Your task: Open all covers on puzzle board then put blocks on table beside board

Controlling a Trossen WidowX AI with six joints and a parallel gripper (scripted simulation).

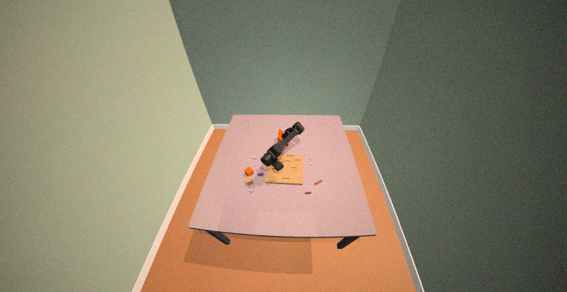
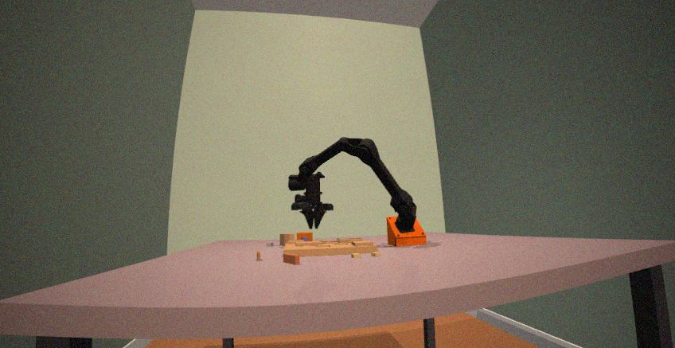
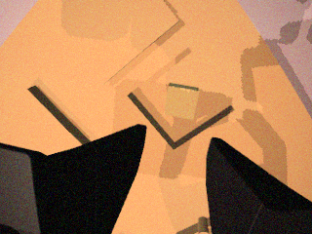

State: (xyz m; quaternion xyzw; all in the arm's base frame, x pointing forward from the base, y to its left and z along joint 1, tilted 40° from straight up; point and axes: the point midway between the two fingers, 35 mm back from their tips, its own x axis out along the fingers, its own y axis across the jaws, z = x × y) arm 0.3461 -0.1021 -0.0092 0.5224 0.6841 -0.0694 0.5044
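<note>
Now: gripper tip 19 cm to the left of the grey block, 16 cm past it and 7 cm above it. Also, from my gripper tip: tan cube 20 cm to the right, 10 cm ahead, 5 cm below; purple piece 12 cm to the right, 6 cm below, 2 cm ahead; orange block 21 cm to the right, 5 cm below, 1 cm ahead.
</note>
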